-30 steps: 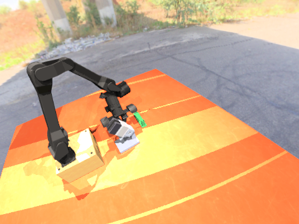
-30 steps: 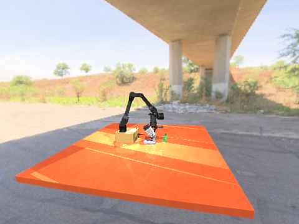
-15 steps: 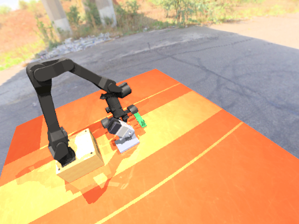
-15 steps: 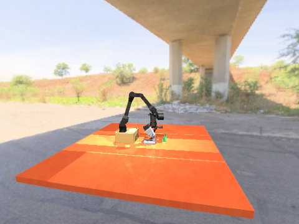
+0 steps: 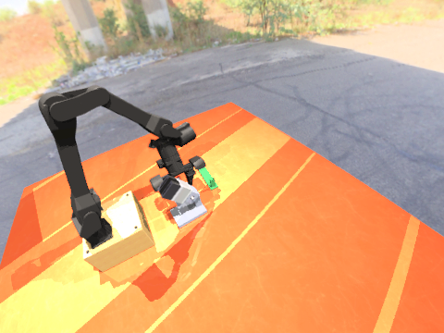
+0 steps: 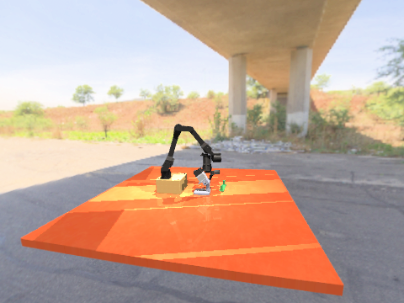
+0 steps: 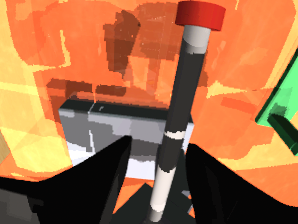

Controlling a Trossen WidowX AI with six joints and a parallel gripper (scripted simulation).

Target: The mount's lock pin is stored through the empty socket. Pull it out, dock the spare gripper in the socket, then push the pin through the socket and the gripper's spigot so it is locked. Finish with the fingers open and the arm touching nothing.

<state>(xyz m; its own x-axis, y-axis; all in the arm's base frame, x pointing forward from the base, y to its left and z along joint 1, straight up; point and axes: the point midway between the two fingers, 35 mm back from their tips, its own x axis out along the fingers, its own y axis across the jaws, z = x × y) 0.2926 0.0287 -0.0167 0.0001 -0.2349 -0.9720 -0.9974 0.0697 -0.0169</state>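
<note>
Right now my gripper tip is 10 mm past the mount and 40 mm to the left of it. Round my gripper tip: green slanted bar 110 mm ahead, 60 mm to the left, 30 mm below; spare gripper 30 mm behind, 40 mm to the right, 70 mm above.
</note>
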